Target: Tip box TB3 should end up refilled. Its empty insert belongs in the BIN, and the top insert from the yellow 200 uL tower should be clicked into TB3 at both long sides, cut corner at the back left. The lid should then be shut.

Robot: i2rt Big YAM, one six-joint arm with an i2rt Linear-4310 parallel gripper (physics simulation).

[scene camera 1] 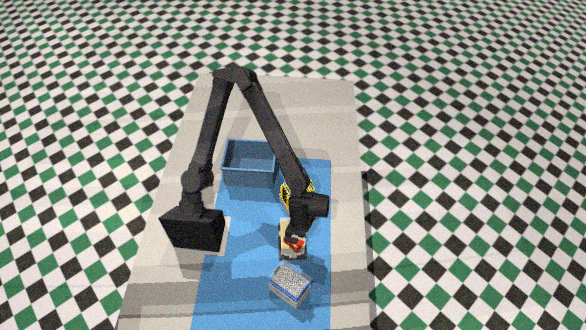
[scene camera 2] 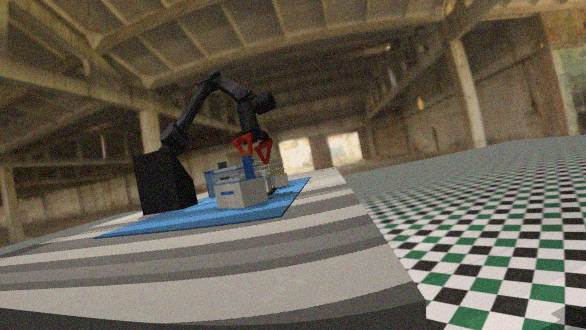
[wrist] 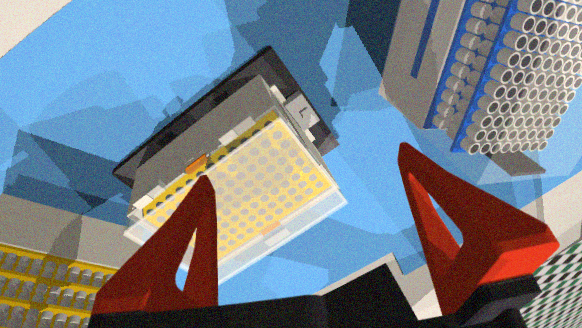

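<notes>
The box taken as TB3 (scene camera 1: pixel 284 229) (wrist: pixel 170 132) sits on a dark base. A yellow insert (wrist: pixel 250 200) with open holes and orange side clips shows in it through a clear lid (wrist: pixel 312 212), which appears to lie over the box. My gripper (scene camera 1: pixel 295 244) (scene camera 2: pixel 256 158) (wrist: pixel 303 166) is open and empty above the box; in the wrist view one finger overlaps its near left part. The yellow tower (scene camera 1: pixel 285 197) (wrist: pixel 45 285) stands behind the box in scene camera 1, partly hidden by my arm. The blue BIN (scene camera 1: pixel 248 178) (scene camera 2: pixel 210 185) stands farther back; its inside shows no insert.
A grey box with a blue insert and many tips (scene camera 1: pixel 291 281) (scene camera 2: pixel 242 194) (wrist: pixel 525 85) stands close to the box, on its front side in scene camera 1, turned at an angle. The blue mat (scene camera 1: pixel 220 290) lies on the table (scene camera 1: pixel 345 200). My arm's black base (scene camera 1: pixel 192 230) is at the left.
</notes>
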